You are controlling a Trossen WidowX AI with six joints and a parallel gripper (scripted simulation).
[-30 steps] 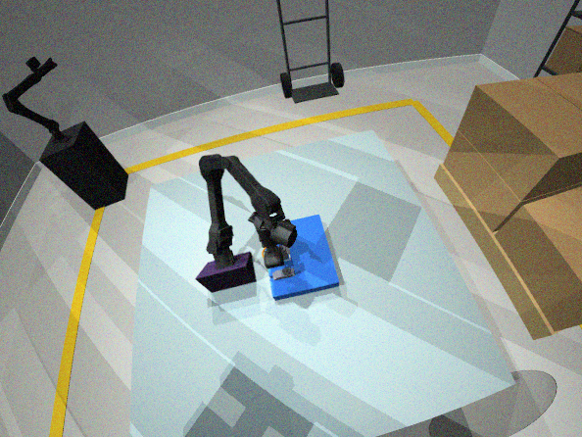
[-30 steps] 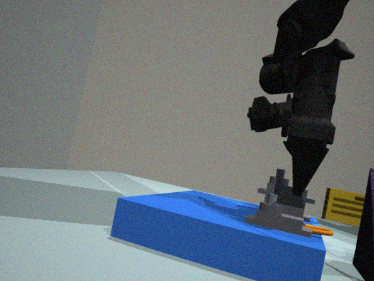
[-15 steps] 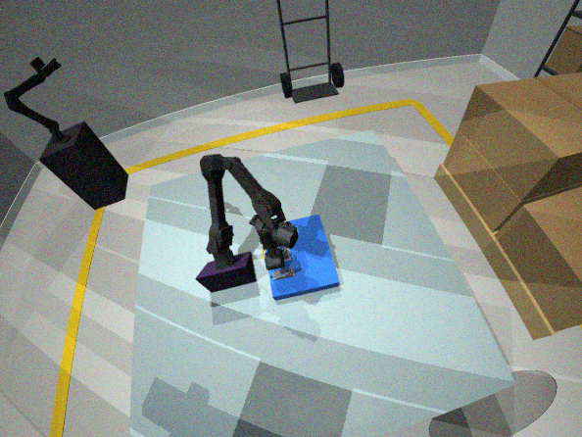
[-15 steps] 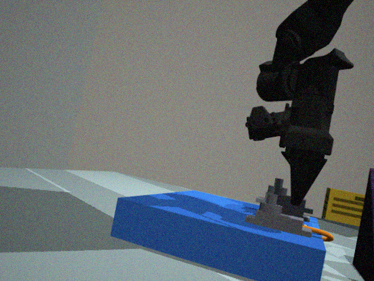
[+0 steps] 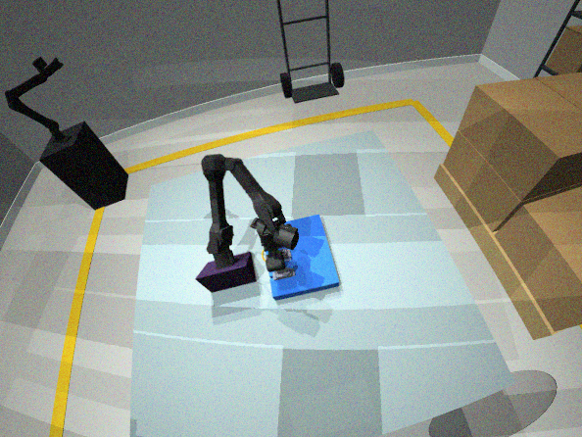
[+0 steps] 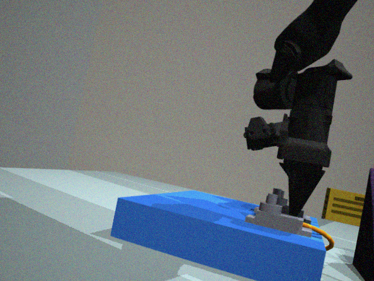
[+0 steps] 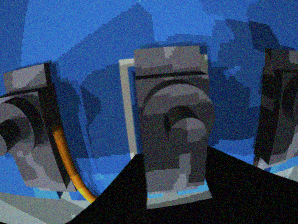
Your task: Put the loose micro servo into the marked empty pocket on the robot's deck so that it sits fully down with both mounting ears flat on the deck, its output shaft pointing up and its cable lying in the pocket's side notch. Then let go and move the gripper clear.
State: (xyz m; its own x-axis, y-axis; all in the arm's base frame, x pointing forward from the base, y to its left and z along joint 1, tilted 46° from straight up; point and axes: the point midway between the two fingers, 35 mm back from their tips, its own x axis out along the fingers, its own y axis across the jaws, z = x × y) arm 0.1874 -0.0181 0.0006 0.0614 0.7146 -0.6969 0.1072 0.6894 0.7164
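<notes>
The blue deck lies 120 mm ahead of my gripper tip, 40 mm below it and 10 mm to the right of it.
</notes>
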